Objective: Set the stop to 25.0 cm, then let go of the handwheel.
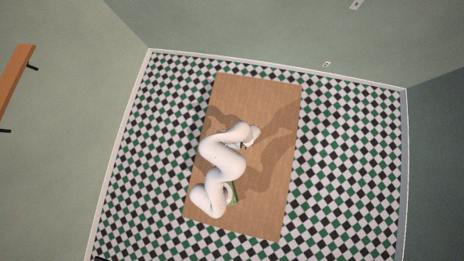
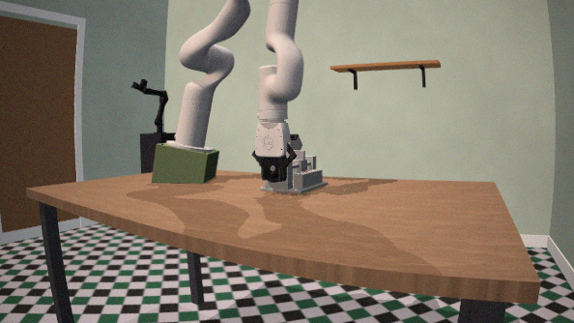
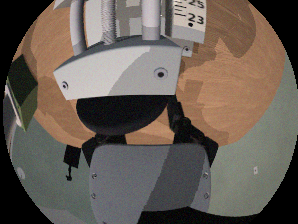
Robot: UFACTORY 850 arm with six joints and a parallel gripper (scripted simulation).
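Now: the handwheel 2 cm to the left of my hand.
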